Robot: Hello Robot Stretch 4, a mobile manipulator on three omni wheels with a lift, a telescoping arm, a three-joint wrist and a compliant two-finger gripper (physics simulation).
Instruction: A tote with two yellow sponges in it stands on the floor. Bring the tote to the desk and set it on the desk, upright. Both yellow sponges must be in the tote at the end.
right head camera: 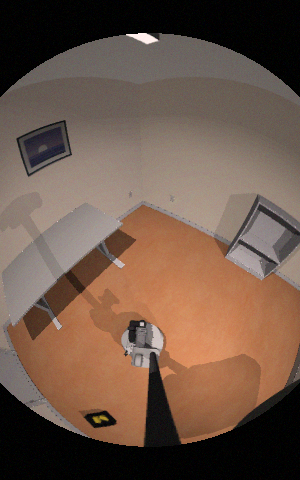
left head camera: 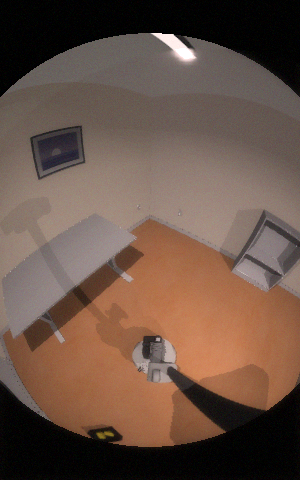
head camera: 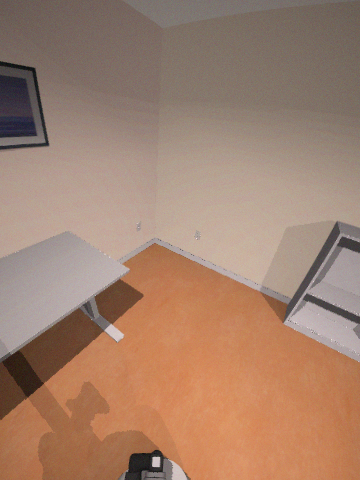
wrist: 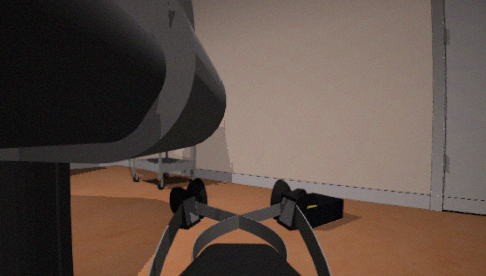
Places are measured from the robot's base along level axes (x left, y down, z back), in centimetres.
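Where they show: gripper, between the fingertips: (right head camera: 130, 356) (left head camera: 144, 372) (wrist: 238, 195).
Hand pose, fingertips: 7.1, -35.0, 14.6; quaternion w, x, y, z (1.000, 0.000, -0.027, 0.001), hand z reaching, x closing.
Observation:
After its pixels a point has its place, as x, y, z.
A black tote (left head camera: 115, 437) (right head camera: 92, 423) (wrist: 327, 212) {45.8, -2.8, 119.2} stands upright on the floor near the wall, at the bottom left of both side head views and behind the right fingertip in the wrist view. Yellow sponges (left head camera: 104, 435) (right head camera: 100, 419) lie in it; in the wrist view a bit of yellow (wrist: 312, 206) {41.4, -2.1, 132.8} shows inside. The grey desk (head camera: 60, 280) {65.8, -69.3, -86.2} (left head camera: 75, 260) {76.4, -69.3, -64.9} (right head camera: 70, 240) {75.5, -69.3, -75.4} stands along the left wall, its top bare. My gripper (wrist: 238, 195) {7.1, -35.0, 14.6} is open, its fingertips wide apart with nothing between them, some distance from the tote.
A grey shelf unit (head camera: 312, 272) {-123.8, -58.2, -125.2} (left head camera: 248, 243) {-122.1, -53.8, -122.7} (right head camera: 243, 227) {-119.0, -60.5, -118.2} stands against the right wall. A wheeled cart (wrist: 160, 170) {-61.1, -12.3, 186.7} stands at the back left in the wrist view, partly hidden by my own body. A grey door (wrist: 467, 110) {129.5, -56.0, 133.4} is at the right of that view.

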